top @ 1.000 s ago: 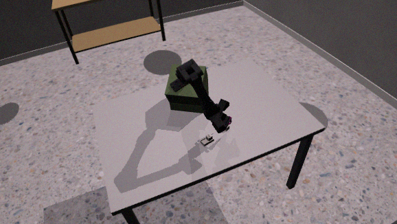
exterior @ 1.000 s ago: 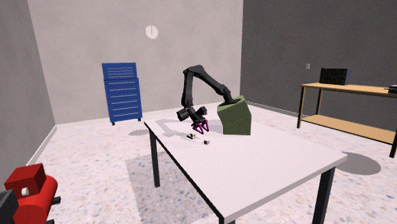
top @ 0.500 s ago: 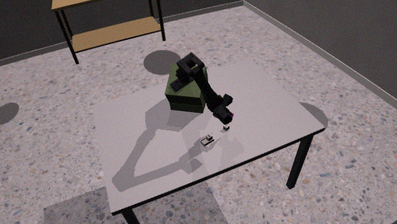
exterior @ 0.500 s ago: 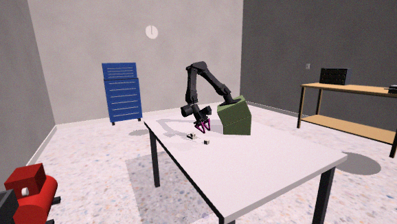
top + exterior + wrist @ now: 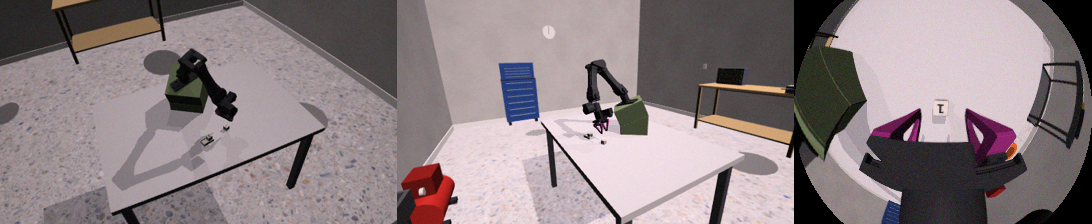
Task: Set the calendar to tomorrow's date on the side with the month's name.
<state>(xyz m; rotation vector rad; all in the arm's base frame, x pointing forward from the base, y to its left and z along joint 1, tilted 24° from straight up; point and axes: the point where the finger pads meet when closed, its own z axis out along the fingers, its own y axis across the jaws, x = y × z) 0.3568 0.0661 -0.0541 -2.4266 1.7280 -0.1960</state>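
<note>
My hand is 10 mm to the left of the white cube and 80 mm above it. Also, from my hand: calendar tray (10 mm ahead, 160 mm to the right, 90 mm below).
</note>
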